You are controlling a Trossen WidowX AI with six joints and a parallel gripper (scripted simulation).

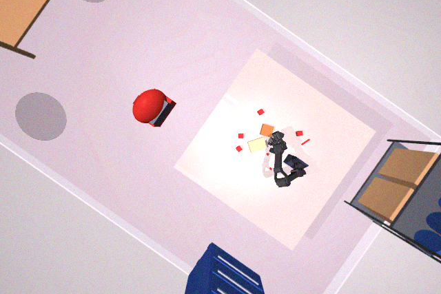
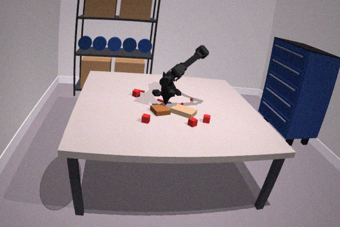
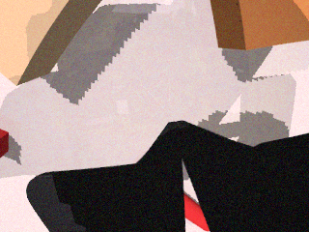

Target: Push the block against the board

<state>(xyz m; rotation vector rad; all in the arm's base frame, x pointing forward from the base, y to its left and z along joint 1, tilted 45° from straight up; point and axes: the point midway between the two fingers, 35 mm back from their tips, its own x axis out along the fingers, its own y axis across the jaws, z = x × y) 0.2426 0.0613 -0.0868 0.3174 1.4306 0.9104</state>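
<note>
Now: the orange square block 110 mm ahead of my gripper tip, 30 mm to the right of it and 10 mm above it. From my gripper tip the other things lie so: pale tan board 90 mm ahead, 120 mm to the left, 10 mm above.
</note>
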